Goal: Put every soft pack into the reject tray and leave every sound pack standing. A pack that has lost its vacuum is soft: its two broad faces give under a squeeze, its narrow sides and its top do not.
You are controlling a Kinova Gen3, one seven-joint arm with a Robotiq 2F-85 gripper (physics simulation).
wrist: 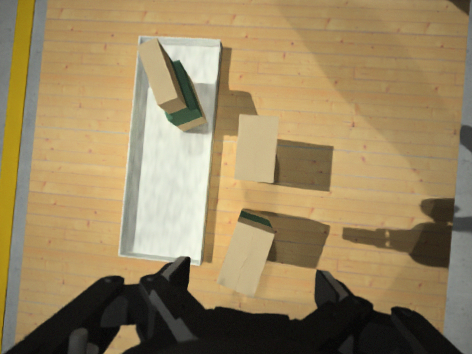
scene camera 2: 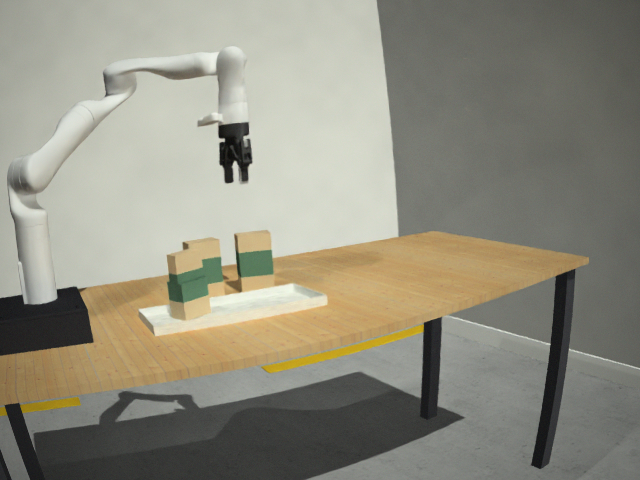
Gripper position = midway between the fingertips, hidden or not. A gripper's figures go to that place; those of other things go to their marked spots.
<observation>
My gripper (wrist: 251, 277): 0.17 m from the lens. A white reject tray (wrist: 167, 181): 0.45 m from the lens.
</observation>
